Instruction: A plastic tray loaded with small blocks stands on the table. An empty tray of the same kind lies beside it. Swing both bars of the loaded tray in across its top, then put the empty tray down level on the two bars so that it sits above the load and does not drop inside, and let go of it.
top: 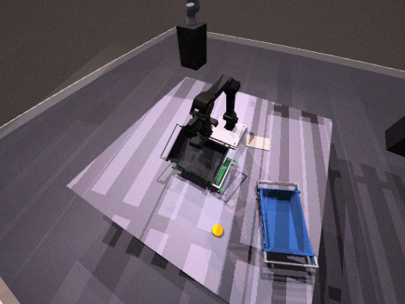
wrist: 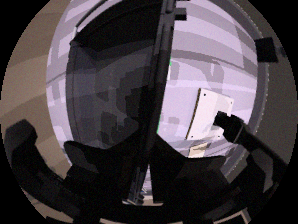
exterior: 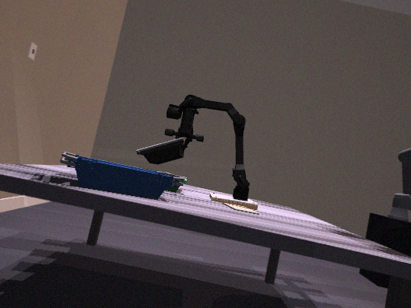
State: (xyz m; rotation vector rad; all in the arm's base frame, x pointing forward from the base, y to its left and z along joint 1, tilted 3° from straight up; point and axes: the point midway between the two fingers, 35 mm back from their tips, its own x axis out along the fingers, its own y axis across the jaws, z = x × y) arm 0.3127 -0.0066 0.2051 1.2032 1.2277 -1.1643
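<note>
Now: the black tray 80 mm ahead of my gripper tip and 10 mm below it. From my gripper tip the other things lie so: yellow disc 300 mm ahead, 260 mm to the left, 170 mm below; card 310 mm behind, 220 mm to the left, 180 mm below.
</note>
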